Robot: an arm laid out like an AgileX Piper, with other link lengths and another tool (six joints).
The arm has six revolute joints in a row. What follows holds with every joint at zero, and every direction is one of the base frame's. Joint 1 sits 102.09 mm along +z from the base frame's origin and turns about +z. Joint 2 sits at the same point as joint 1 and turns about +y. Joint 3 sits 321.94 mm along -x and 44.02 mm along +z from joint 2 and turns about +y. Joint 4 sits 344.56 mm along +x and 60.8 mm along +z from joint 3 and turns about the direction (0.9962, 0, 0.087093). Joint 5 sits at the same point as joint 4 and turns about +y. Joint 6 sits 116.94 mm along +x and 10.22 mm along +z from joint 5 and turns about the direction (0.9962, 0, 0.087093). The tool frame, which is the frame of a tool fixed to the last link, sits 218.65 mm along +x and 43 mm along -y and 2.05 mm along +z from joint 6; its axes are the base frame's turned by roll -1.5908, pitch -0.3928 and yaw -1.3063 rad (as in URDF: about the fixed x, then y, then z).
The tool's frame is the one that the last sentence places.
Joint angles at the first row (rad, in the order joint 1, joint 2, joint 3, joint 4, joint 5, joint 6):
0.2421, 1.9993, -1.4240, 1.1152, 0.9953, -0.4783
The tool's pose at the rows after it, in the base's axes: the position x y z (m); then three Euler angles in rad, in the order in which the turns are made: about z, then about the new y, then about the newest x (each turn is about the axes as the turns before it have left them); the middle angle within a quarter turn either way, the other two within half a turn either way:
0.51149 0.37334 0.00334 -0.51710 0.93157 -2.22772
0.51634 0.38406 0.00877 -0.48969 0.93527 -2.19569
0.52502 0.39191 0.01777 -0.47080 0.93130 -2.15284
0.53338 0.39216 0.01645 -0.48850 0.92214 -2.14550
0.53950 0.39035 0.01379 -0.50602 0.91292 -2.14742
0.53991 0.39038 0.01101 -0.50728 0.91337 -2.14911
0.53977 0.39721 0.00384 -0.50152 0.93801 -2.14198
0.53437 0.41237 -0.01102 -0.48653 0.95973 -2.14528
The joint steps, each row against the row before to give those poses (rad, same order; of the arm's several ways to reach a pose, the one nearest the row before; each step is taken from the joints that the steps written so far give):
0.0104, 0.0245, -0.0131, 0.0218, 0.0000, 0.0023
0.0105, 0.0149, -0.0253, 0.0186, 0.0000, 0.0000
0.0064, 0.0027, -0.0143, 0.0265, -0.0144, -0.0039
0.0023, 0.0032, 0.0000, 0.0113, -0.0274, -0.0035
0.0000, 0.0032, 0.0000, 0.0024, -0.0196, -0.0024
0.0000, 0.0050, 0.0000, 0.0023, -0.0016, -0.0046
0.0042, 0.0271, -0.0112, 0.0223, 0.0052, -0.0041
0.0214, 0.0413, -0.0162, 0.0206, 0.0007, -0.0113

